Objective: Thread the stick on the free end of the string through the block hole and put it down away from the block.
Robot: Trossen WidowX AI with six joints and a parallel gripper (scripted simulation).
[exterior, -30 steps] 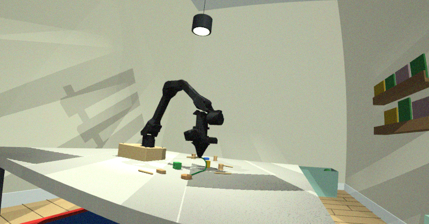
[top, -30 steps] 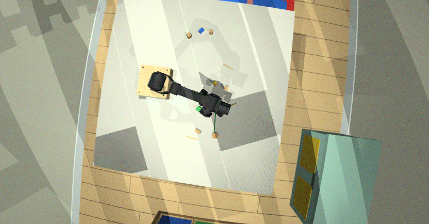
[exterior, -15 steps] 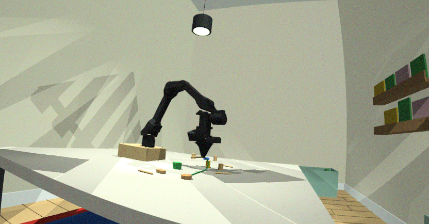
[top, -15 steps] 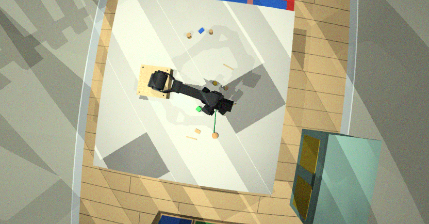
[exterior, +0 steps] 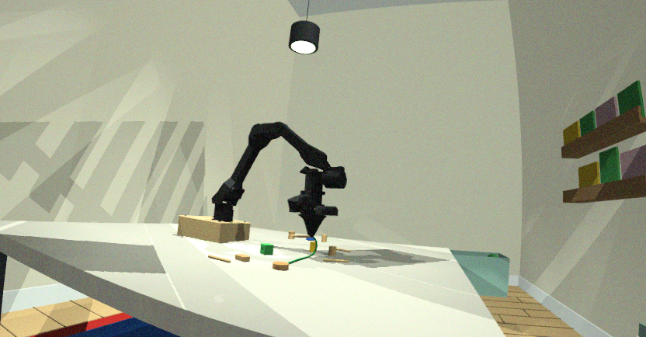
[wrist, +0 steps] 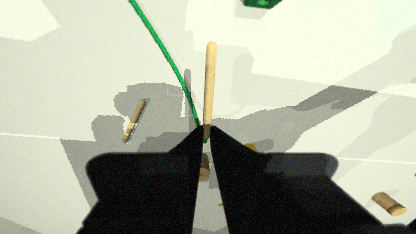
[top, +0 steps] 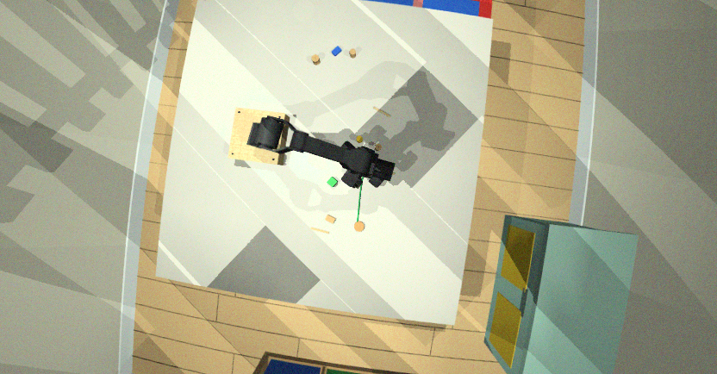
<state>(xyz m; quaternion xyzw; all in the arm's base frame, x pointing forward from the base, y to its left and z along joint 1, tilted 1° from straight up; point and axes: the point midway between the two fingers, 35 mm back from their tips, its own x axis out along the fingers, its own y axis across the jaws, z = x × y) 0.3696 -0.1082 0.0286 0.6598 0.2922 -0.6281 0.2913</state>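
My gripper tip is now 120 mm past the green block, 60 mm to the left of it and 50 mm above it. Also, from my gripper tip: yellow cylinder 100 mm to the left, 40 mm below, 10 mm behind; then wooden cylinder 70 mm to the left, 60 mm ahead, 50 mm below; then round wooden button 240 mm to the right, 50 mm below, 20 mm behind.
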